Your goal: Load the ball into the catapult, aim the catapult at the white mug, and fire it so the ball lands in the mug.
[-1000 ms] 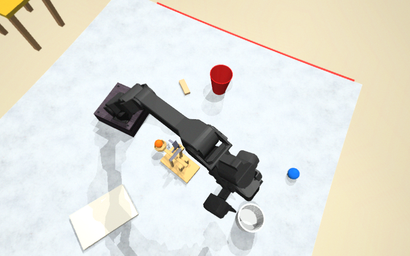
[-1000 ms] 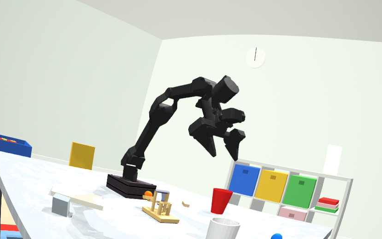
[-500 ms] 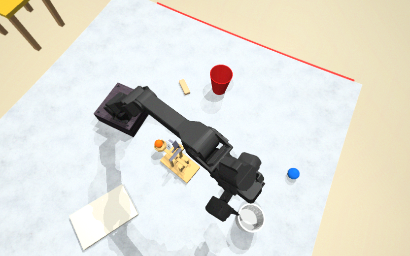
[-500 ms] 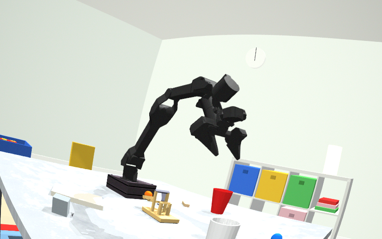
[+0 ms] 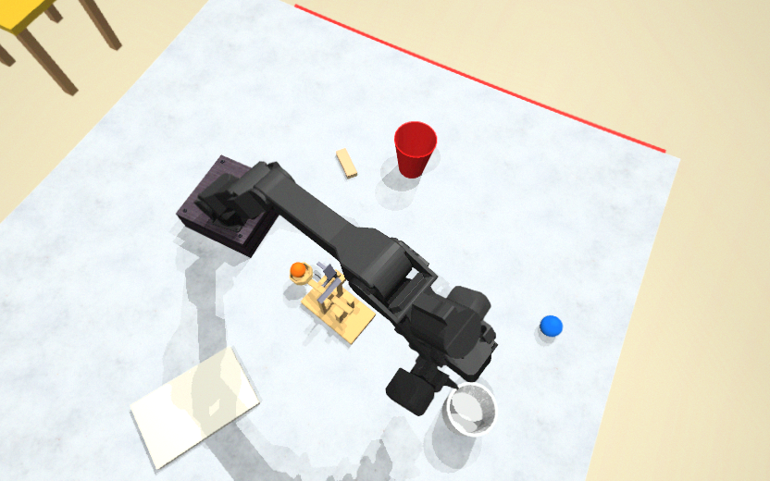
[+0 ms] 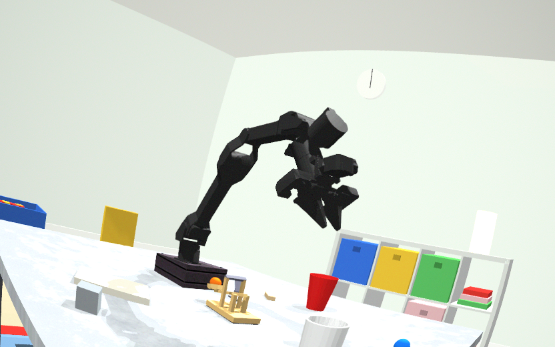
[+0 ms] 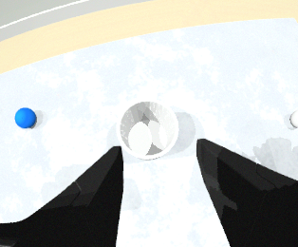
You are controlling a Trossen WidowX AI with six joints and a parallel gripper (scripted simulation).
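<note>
Right now the orange ball is 360 mm behind my gripper tip, 130 mm to the left of it and 220 mm below it. Round my gripper tip: blue ball: 180 mm ahead, 210 mm to the left, 260 mm below; tan wooden catapult: 290 mm behind, 130 mm to the left, 230 mm below; white mug: 50 mm ahead, 10 mm to the right, 250 mm below.
</note>
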